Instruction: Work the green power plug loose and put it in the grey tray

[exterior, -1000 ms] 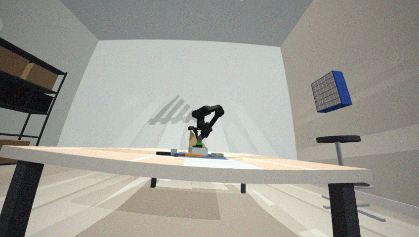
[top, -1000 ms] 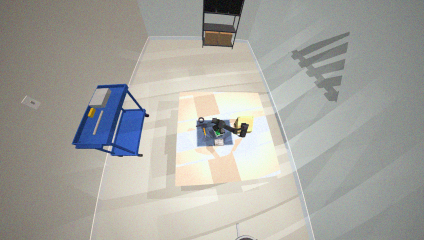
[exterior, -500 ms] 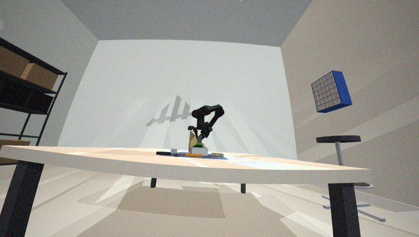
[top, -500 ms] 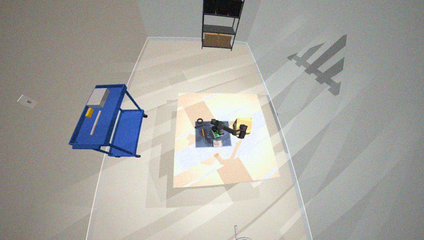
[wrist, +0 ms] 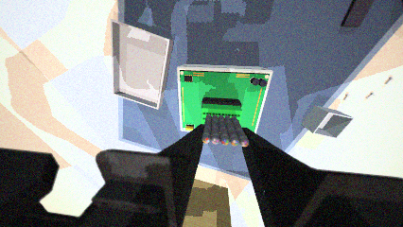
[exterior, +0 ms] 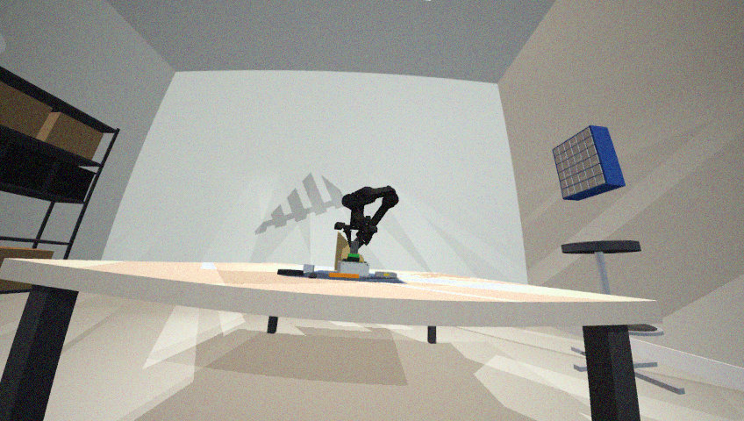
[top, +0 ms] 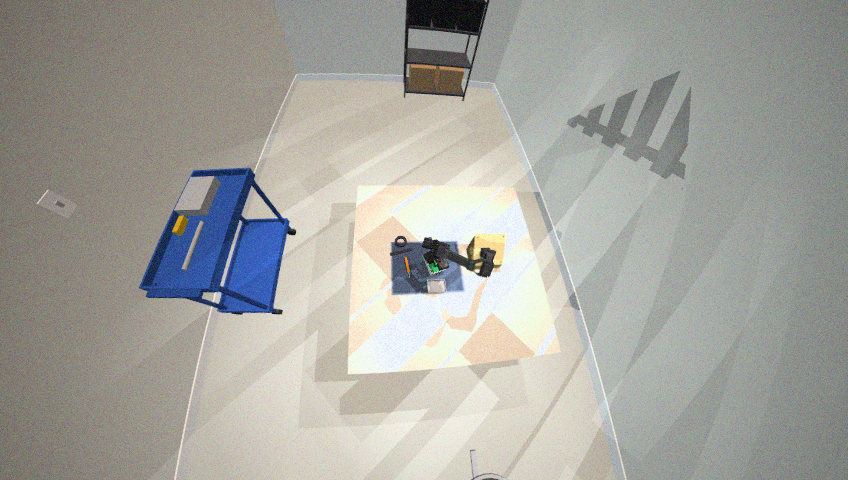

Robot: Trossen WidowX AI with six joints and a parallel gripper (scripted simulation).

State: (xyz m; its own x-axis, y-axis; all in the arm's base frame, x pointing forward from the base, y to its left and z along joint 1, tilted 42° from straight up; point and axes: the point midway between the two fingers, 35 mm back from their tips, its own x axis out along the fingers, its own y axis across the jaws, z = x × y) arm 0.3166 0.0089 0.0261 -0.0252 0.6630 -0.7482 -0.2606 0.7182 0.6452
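Now: gripper tip 3 cm above the green power plug. Also, from my gripper tip: blue mat: 11 cm below, 5 cm ahead; then dark bar: 21 cm ahead, 11 cm to the right, 11 cm below.
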